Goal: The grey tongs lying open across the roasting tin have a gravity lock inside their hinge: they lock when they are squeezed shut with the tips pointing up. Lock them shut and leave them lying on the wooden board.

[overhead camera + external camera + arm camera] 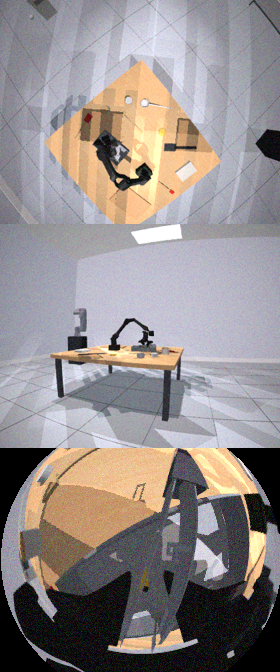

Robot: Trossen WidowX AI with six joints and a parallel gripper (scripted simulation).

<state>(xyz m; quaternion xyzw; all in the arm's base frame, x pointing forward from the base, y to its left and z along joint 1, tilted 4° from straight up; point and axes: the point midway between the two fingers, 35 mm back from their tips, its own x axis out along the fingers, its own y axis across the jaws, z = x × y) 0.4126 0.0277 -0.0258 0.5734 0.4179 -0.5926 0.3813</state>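
Right now my gripper tip is 30 mm past the grey roasting tin and 30 mm to the right of it. Also, from my gripper tip: white disc (170 mm ahead, 390 mm to the right, 10 mm below); yellow disc (260 mm behind, 410 mm to the right, 20 mm below); red-headed spatula (320 mm ahead, 70 mm to the left, 20 mm below).
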